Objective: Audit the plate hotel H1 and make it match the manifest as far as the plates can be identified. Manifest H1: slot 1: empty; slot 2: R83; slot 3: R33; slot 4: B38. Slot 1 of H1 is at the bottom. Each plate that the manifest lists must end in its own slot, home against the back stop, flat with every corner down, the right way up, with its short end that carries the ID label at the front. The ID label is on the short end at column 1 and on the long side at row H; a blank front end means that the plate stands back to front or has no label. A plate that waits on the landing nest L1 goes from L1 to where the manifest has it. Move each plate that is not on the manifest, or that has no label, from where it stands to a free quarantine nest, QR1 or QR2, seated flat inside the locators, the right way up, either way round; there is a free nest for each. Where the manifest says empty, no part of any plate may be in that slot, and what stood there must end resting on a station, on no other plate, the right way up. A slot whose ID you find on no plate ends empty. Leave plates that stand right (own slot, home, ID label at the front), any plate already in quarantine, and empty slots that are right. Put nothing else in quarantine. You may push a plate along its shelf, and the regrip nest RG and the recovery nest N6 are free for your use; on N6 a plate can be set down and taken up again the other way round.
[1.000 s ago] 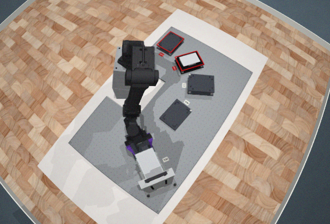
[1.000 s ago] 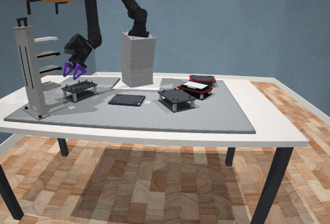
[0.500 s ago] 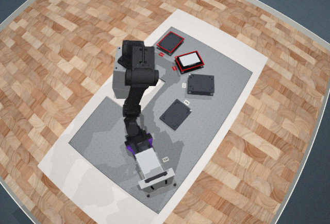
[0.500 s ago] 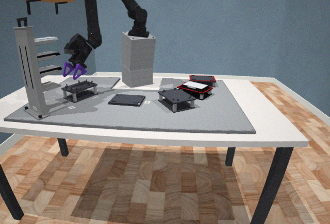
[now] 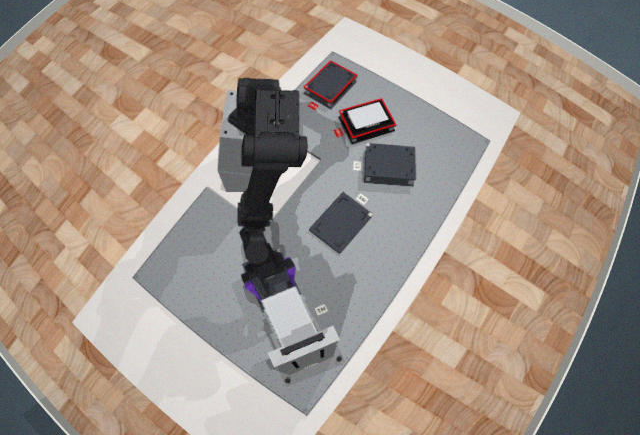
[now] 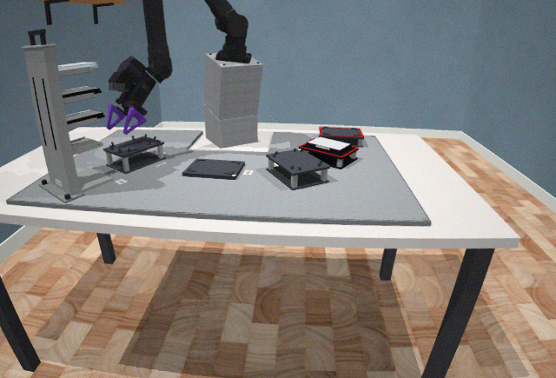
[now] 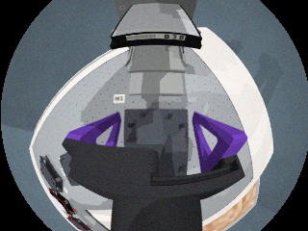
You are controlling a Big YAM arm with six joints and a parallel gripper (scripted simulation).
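My hand is 110 mm short of the white plate, 60 mm to the left of it and 210 mm below it. The rest, counted from my hand: plate hotel H1: 170 mm ahead, 110 mm to the right, 70 mm above; regrip nest RG: 40 mm behind, 30 mm to the left, 70 mm below; flat pad N6: 10 mm ahead, 310 mm to the left, 120 mm below.
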